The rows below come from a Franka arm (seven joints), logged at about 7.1 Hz.
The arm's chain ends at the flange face. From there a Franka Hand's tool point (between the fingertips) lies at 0.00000 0.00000 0.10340 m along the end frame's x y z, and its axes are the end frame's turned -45 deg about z.
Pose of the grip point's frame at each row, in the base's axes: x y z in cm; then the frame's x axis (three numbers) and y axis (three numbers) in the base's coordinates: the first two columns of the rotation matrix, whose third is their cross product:
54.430 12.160 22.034 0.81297 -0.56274 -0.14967 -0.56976 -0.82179 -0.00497
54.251 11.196 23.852 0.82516 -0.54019 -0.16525 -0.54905 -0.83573 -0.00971
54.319 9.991 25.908 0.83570 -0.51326 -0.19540 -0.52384 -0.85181 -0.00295
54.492 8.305 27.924 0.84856 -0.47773 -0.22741 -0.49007 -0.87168 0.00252
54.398 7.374 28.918 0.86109 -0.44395 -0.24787 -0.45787 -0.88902 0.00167
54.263 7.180 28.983 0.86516 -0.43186 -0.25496 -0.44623 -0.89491 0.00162
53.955 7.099 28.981 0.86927 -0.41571 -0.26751 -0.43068 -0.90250 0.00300
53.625 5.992 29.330 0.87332 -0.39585 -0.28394 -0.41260 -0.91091 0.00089
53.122 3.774 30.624 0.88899 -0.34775 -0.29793 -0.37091 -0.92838 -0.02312
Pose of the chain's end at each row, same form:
55.673 11.236 32.257 0.17198 -0.97901 -0.10935 -0.97774 -0.18318 0.10232
55.625 10.175 34.049 0.19524 -0.97292 -0.12372 -0.97171 -0.20898 0.10998
56.024 8.907 36.049 0.22052 -0.96525 -0.14025 -0.96134 -0.23939 0.13608
56.554 7.175 37.993 0.25349 -0.95418 -0.15902 -0.94655 -0.27856 0.16259
56.684 6.215 38.935 0.28512 -0.94255 -0.17409 -0.93265 -0.31471 0.17645
56.629 6.018 38.981 0.29623 -0.93817 -0.17914 -0.92729 -0.32743 0.18143
56.464 5.935 38.944 0.31013 -0.93212 -0.18704 -0.91920 -0.34421 0.19128
56.303 4.789 39.244 0.32578 -0.92402 -0.20015 -0.90928 -0.36420 0.20141
55.899 2.419 40.492 0.36634 -0.90236 -0.22702 -0.89088 -0.41057 0.19432

